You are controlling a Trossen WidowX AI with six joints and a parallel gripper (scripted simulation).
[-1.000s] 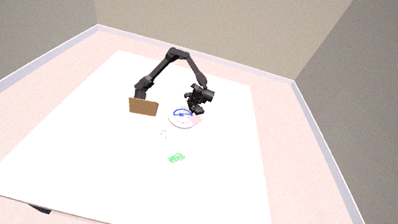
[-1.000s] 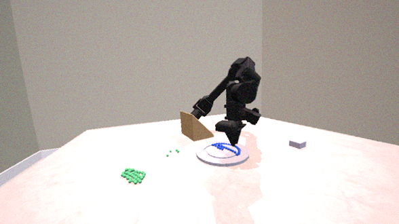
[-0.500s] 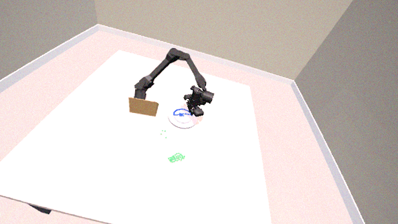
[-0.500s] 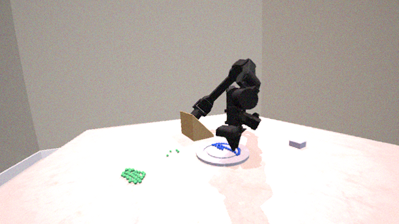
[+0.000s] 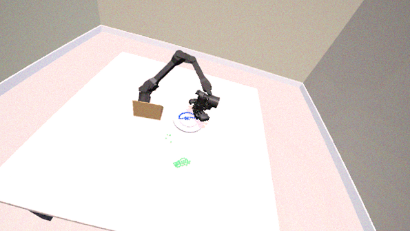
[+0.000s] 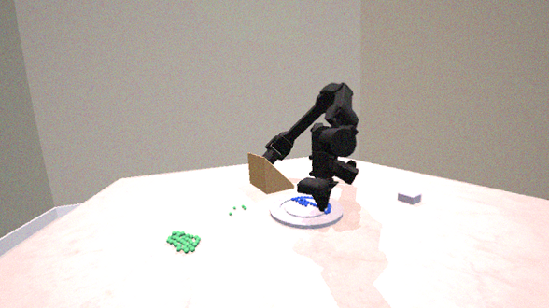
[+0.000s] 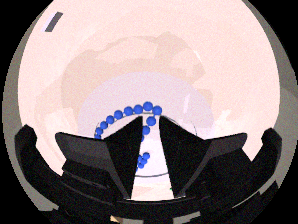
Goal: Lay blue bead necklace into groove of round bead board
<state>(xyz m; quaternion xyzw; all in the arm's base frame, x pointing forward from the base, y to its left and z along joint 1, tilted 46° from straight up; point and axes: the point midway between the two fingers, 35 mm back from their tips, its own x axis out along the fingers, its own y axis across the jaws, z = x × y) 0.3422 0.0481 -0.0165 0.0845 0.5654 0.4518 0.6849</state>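
My gripper tip is 50 mm past the round white bead board, 20 mm to the left of it and 10 mm above it. Round my gripper tip: small grey block 60 mm ahead, 270 mm to the left.
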